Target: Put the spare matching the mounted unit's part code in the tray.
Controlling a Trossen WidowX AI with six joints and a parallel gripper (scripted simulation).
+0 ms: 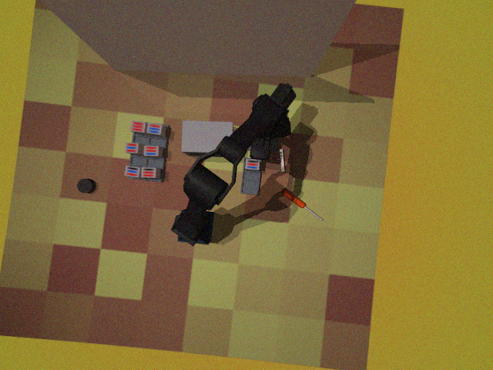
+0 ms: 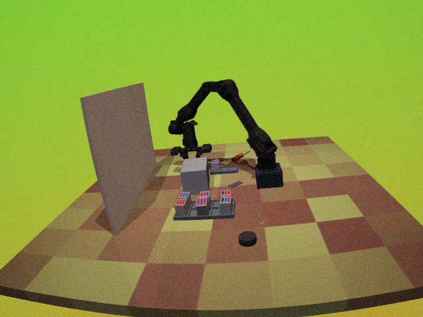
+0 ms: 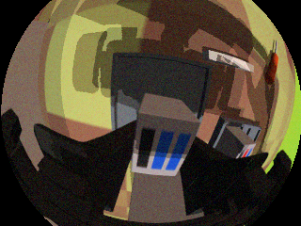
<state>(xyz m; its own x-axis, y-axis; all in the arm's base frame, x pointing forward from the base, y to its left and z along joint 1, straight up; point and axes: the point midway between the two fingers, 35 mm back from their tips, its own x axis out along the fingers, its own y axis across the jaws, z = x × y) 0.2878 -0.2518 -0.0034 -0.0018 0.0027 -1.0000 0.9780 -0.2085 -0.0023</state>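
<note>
My gripper tip is 20 mm above the dark grey tray. Round my gripper tip: plain grey box (190 mm to the left, 30 mm above); dark flat piece (210 mm to the left, 160 mm behind, 20 mm below); white stick (90 mm behind, 70 mm to the right, 20 mm below).
</note>
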